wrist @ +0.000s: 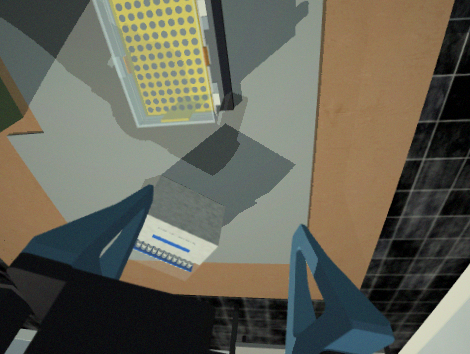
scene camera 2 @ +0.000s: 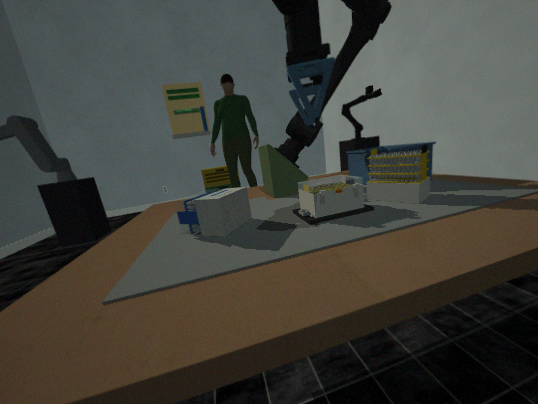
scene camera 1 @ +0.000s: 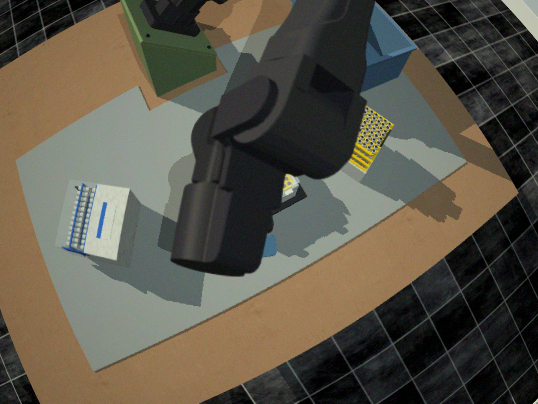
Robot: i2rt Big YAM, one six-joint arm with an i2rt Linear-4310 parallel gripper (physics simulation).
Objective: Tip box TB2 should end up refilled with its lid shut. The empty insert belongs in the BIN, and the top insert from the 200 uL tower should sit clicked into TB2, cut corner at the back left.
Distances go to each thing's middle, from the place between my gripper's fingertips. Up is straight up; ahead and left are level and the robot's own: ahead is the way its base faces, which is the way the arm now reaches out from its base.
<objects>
I see the white tip box with blue tips (scene camera 1: 98,221) 21 cm to the right of my hand, 16 cm below it and 13 cm behind it. Round my hand: blue bin (scene camera 1: 388,48) (38 cm to the left, 27 cm behind, 14 cm below).
</objects>
